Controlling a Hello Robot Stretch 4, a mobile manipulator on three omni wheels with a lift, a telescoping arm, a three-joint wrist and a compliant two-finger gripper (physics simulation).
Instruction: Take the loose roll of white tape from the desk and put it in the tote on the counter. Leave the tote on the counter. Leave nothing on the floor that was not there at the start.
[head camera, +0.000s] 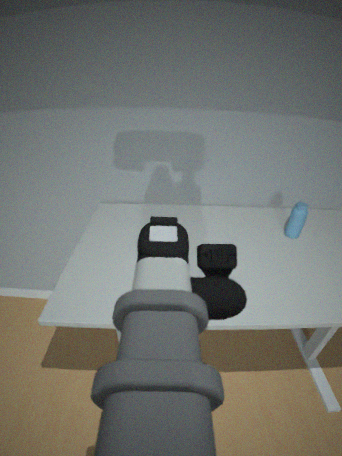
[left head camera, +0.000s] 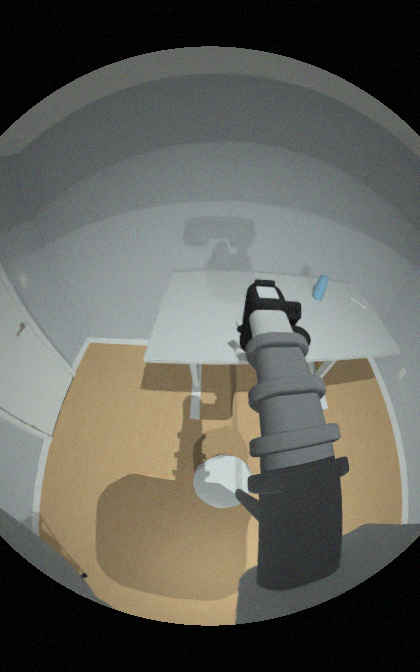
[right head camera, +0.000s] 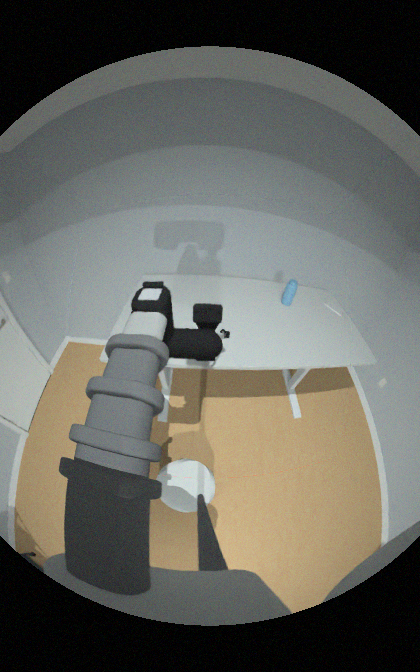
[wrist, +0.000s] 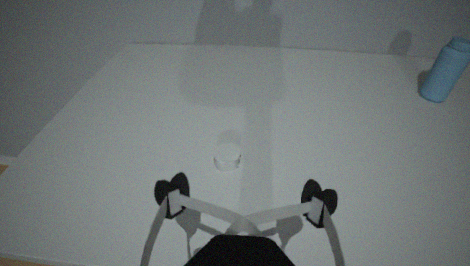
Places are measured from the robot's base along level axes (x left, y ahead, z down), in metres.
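Where they show: gripper, fingertip midpoint: (wrist: 245, 191).
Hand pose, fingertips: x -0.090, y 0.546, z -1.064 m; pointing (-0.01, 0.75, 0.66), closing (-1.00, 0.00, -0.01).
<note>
Things, the pixels of their centre, and the offset from my fingertips. Level surfaces: height alone.
- white tape, body centre: (wrist: 227, 156) dx +0.035, dy +0.164, dz +0.130 m
- white desk, its level: dz +0.142 m
- blue bottle, body centre: (wrist: 446, 70) (head camera: 296, 220) dx -0.512, dy +0.440, dz +0.059 m
The roll of white tape (wrist: 227, 158) is a small pale ring on the white desk (wrist: 125, 210) (head camera: 100, 280) (left head camera: 180, 330) (right head camera: 300, 335) in the wrist view. The arm and wrist hide it in the head camera view. My gripper (wrist: 245, 191) is open, with its two dark fingertips wide apart and no object between them. It is over the desk, and the roll shows ahead of the fingertips, a little left of midway between them. The tote and the counter do not show in these views.
A blue bottle (head camera: 296, 220) (left head camera: 320, 288) (right head camera: 289, 293) (wrist: 445, 71) stands at the desk's back right, near the wall. A round white object (left head camera: 220, 485) (right head camera: 186, 492) is on the floor in front of the desk. A door (left head camera: 30, 370) is at the left.
</note>
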